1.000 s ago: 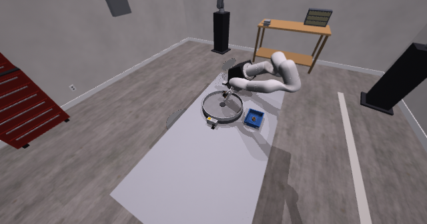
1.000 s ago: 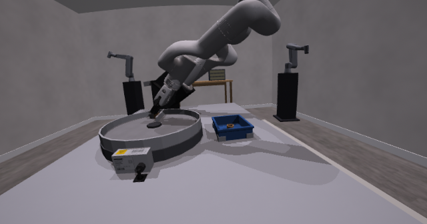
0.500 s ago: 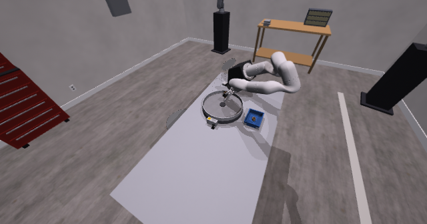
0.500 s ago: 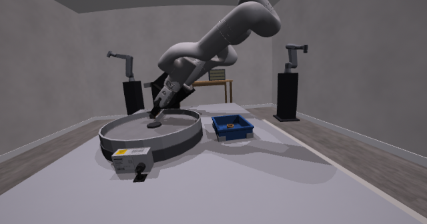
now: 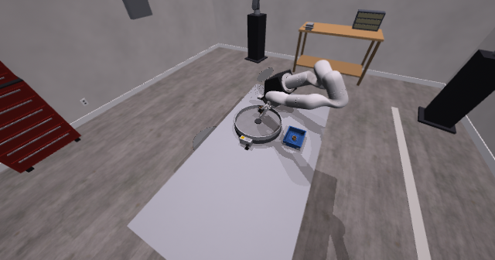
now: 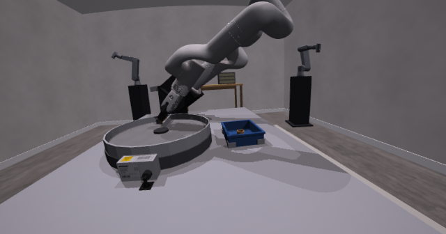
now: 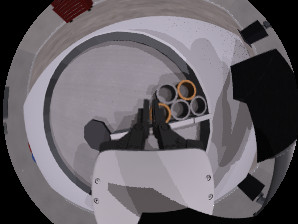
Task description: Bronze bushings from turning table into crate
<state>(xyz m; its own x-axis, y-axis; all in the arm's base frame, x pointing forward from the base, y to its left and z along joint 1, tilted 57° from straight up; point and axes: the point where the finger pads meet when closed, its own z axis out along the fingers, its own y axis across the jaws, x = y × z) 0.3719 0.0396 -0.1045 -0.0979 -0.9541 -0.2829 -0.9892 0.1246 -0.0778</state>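
Right now my hand is 5 cm short of the blue crate, 38 cm to the right of it and 7 cm above it. The rest, counted from my hand: grey turning table (12 cm ahead, 4 cm to the left, 5 cm below).
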